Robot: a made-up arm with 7 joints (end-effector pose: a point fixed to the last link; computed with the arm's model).
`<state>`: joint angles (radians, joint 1 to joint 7).
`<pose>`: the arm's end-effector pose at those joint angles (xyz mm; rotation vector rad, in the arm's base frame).
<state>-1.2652 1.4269 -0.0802 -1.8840 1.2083 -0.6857 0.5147</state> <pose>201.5 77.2 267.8 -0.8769 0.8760 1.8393</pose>
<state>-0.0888 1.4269 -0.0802 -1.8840 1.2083 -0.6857 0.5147</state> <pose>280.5 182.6 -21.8 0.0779 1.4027 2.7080</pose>
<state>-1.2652 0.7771 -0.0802 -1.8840 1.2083 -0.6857 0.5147</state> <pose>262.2 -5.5 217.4 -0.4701 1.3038 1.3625</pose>
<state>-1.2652 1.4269 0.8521 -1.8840 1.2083 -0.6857 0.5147</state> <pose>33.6 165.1 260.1 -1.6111 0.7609 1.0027</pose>
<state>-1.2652 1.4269 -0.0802 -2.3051 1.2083 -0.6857 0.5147</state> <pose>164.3 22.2 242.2 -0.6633 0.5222 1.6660</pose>
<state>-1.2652 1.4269 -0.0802 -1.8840 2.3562 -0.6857 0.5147</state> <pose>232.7 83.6 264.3 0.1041 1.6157 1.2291</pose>
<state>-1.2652 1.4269 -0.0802 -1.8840 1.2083 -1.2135 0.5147</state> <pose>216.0 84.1 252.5 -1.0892 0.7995 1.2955</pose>
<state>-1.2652 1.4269 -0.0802 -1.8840 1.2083 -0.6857 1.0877</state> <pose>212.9 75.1 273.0 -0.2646 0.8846 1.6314</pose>
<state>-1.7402 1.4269 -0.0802 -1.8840 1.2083 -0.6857 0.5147</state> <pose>82.8 55.3 327.9 -1.1255 0.6420 1.4252</pose>
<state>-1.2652 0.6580 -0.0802 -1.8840 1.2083 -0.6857 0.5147</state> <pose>266.4 -24.6 209.0 -0.3945 1.3678 1.2669</pose>
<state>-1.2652 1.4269 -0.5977 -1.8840 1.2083 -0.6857 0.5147</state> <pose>281.2 49.0 200.5 -0.3592 0.8784 2.2087</pose>
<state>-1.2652 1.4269 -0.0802 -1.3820 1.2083 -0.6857 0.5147</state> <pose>231.6 156.2 264.9 -1.1339 1.3291 1.9943</pose>
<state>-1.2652 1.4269 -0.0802 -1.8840 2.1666 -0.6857 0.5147</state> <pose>227.6 84.5 266.5 -0.0592 1.5204 1.3541</pose>
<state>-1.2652 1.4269 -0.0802 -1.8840 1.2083 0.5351 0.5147</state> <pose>208.2 47.9 306.2 -0.0357 0.8887 2.9982</pose>
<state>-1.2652 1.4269 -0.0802 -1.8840 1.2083 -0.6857 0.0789</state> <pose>194.2 74.4 262.1 -1.3695 0.8291 1.9370</pose>
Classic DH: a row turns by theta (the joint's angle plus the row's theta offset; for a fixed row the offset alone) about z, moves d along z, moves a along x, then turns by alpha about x. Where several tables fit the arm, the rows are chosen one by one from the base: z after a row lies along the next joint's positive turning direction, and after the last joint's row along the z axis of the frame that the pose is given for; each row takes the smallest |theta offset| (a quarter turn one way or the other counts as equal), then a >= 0, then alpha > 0; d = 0 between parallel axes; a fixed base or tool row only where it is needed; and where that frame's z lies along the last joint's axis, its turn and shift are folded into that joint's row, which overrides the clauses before.
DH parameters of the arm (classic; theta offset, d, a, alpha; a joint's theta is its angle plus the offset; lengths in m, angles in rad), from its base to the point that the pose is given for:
base (fixed): 0 0.0127 0.01 -1.2217
joint 1: 1.5708 0.0179 0.0094 1.5708
joint 2: 1.2217 0.05 -0.03 -1.5708
joint 3: -1.5708 -0.18 0.04 -1.5708
joint 4: 0 -0.01 -0.04 1.5708
joint 5: 0 -0.19 -0.01 -1.5708
joint 6: 0 0 0.03 1.5708
joint 7: -0.941 0.0026 0.0037 -1.6863
tool (fixed): -0.759 0.0222 0 0

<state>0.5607 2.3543 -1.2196 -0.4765 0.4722 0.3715 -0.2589</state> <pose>105.7 405.1 112.1 -0.6199 2.1866 0.5110</pose>
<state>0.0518 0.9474 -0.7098 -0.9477 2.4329 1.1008 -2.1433</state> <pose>196.7 200.3 -314.8 1.5462 -0.2877 2.4668</pose>
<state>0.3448 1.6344 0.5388 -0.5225 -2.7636 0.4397 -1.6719</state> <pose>86.4 423.9 15.3 0.2390 -1.0538 -1.6824</pose>
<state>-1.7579 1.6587 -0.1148 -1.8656 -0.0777 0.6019 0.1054</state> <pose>51.4 9.4 348.4 1.6935 -0.1219 -1.3489</pose>
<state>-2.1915 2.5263 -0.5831 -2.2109 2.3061 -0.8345 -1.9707</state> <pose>-74.3 94.0 267.5 2.1337 -0.1817 -0.6212</pose>
